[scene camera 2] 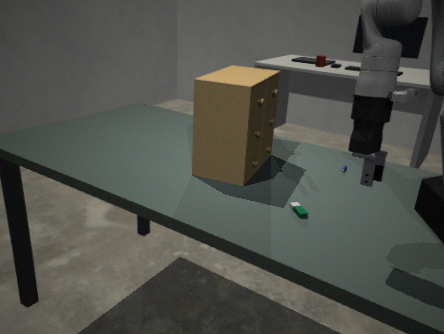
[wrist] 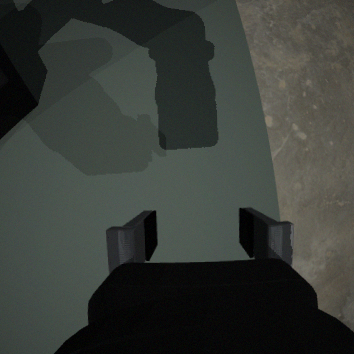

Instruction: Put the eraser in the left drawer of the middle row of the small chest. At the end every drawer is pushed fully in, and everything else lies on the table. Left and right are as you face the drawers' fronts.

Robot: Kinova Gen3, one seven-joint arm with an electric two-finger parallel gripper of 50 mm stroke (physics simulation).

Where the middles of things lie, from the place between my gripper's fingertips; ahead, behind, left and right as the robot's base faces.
My gripper is now 47 cm short of the small wooden chest (scene camera 2: 221, 110), 34 cm to the left of it and 3 cm above it.
